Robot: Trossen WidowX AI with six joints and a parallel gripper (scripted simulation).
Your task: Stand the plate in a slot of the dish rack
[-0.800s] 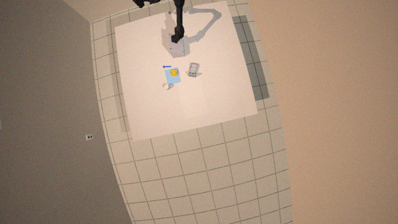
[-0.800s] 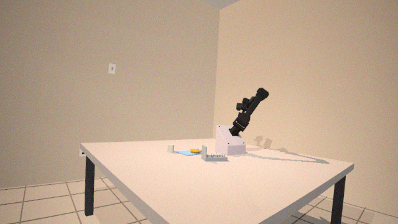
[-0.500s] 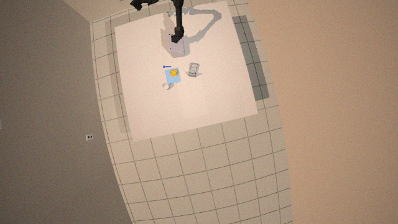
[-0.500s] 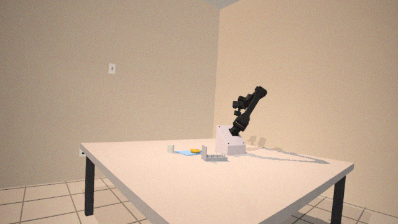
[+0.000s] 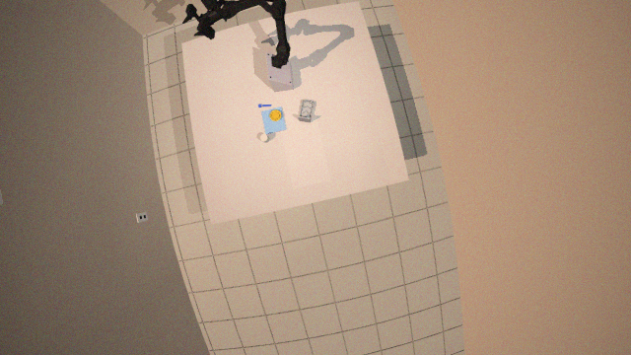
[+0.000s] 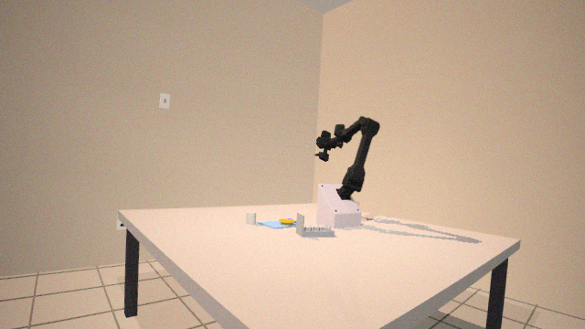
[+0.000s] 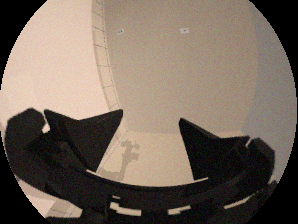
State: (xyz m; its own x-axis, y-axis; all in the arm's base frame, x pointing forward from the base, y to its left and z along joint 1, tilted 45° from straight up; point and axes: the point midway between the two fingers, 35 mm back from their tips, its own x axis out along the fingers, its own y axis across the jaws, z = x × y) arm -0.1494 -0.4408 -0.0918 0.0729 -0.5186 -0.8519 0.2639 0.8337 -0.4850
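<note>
My gripper tip is 430 mm short of the yellow plate, 360 mm to the right of it and 360 mm above it. Also, from my gripper tip: light blue mat 460 mm ahead, 340 mm to the left, 380 mm below; then blue spoon 350 mm ahead, 280 mm to the left, 380 mm below; then white cup 560 mm ahead, 280 mm to the left, 360 mm below.
</note>
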